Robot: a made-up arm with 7 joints.
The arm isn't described. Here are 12 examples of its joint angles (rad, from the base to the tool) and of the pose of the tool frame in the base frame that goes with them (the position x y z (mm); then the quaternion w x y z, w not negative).
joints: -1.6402 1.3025 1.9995 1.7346 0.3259 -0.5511 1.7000
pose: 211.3 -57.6 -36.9 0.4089 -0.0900 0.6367 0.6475
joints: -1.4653 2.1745 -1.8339 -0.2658 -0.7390 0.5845 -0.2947
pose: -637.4 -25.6 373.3 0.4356 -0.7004 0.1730 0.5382
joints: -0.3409 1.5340 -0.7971 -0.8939 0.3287 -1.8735 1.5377
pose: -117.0 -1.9 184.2 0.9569 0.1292 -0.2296 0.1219
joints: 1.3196 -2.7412 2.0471 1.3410 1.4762 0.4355 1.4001
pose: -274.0 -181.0 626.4 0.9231 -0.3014 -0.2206 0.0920
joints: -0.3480 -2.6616 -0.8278 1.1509 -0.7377 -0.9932 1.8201
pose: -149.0 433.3 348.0 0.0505 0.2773 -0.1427 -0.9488
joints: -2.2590 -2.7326 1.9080 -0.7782 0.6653 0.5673 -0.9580
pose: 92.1 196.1 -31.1 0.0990 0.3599 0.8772 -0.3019
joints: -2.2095 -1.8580 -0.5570 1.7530 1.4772 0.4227 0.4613
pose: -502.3 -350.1 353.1 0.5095 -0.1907 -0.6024 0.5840
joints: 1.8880 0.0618 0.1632 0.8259 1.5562 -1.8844 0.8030
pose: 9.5 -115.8 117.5 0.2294 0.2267 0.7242 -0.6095
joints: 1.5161 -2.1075 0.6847 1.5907 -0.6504 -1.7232 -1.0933
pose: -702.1 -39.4 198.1 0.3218 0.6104 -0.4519 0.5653
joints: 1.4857 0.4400 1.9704 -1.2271 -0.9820 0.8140 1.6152
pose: 106.7 -41.1 526.0 0.3261 -0.6404 0.1607 0.6765
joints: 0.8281 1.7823 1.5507 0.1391 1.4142 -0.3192 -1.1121
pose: 210.8 -164.9 235.3 0.6837 -0.2015 -0.4505 -0.5376
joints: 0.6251 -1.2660 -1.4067 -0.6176 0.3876 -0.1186 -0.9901
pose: -117.5 213.6 -113.4 0.7707 -0.4779 -0.2684 0.3251
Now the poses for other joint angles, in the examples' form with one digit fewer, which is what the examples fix.
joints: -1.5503 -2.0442 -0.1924 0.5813 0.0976 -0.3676 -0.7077
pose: -466 151 616 0.195 -0.271 0.803 0.494
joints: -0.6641 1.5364 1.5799 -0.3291 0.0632 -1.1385 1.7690
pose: -206 -253 215 0.810 0.024 0.470 -0.350
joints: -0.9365 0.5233 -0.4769 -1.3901 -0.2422 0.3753 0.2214
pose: -116 -29 645 0.662 -0.138 -0.004 0.736
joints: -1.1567 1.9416 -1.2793 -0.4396 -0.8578 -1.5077 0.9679
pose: -105 85 554 0.502 0.116 -0.075 0.854
